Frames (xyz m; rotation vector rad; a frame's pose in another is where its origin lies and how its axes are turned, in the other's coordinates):
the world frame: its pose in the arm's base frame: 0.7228 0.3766 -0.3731 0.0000 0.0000 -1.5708
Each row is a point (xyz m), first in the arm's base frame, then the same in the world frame.
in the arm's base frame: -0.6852 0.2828 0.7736
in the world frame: 0.0938 -1.4080 1.1467
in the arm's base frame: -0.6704 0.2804 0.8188
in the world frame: 0.0962 -1.3932 1.1919
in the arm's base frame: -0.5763 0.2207 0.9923
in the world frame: 0.1559 -1.2991 1.3654
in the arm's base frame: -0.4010 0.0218 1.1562
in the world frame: 0.3548 -1.1238 1.5293
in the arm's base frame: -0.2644 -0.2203 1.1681
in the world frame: 0.5969 -0.9872 1.5412
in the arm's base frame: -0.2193 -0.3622 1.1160
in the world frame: 0.7388 -0.9421 1.4891
